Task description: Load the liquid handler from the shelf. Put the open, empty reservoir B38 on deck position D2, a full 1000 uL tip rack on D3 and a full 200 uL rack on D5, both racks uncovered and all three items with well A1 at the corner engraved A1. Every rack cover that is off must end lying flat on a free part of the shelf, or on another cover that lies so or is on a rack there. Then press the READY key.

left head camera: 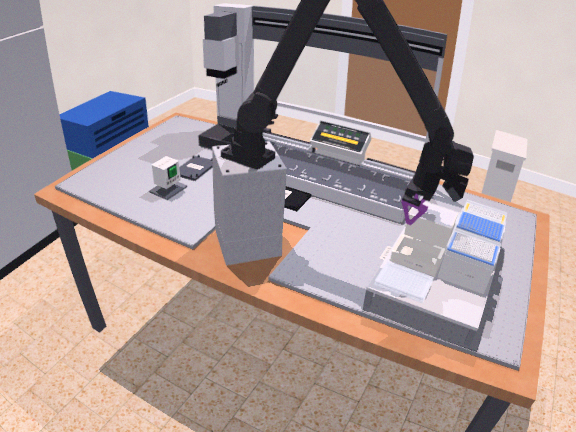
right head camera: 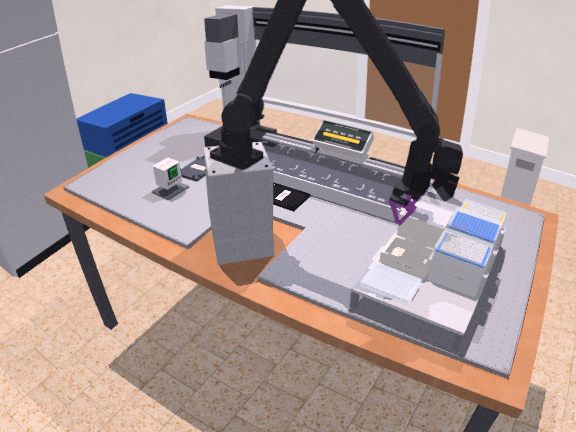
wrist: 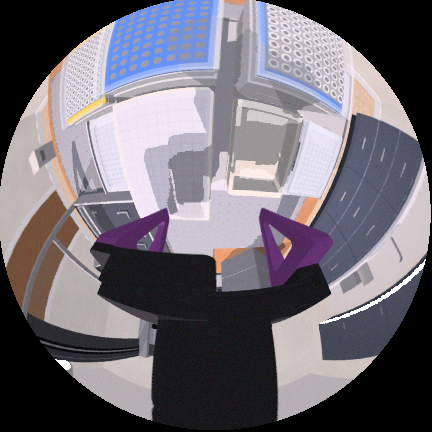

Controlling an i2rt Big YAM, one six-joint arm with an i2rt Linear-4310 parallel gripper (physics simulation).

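My gripper [left head camera: 414, 210] [right head camera: 401, 210] [wrist: 213, 212] is open and empty, its purple fingers above the pale shelf [left head camera: 457, 306] [right head camera: 442, 311]. A hollow open reservoir [left head camera: 414, 257] [right head camera: 404, 256] [wrist: 265, 142] stands there; its label is unreadable. Beside it in the wrist view is a pale block [wrist: 135, 120] with a faint grid. A blue rack [left head camera: 480, 227] [right head camera: 475, 226] [wrist: 160, 40], a blue-rimmed rack of white tips [left head camera: 474, 248] [right head camera: 464, 249] [wrist: 305, 47] and a yellow-edged rack [left head camera: 484, 212] [wrist: 85, 80] stand farther out. I cannot tell whether covers are on. The deck [left head camera: 345, 175] [right head camera: 340, 172] shows corner brackets.
A clear well plate [left head camera: 404, 282] [right head camera: 391, 283] [wrist: 315, 160] lies at the shelf's front left. Another pale plate [wrist: 107, 155] shows beyond the gridded block. The console [left head camera: 341, 137] [right head camera: 344, 136] with a yellow strip stands behind the deck. The arm's grey pedestal [left head camera: 249, 215] stands left of the shelf.
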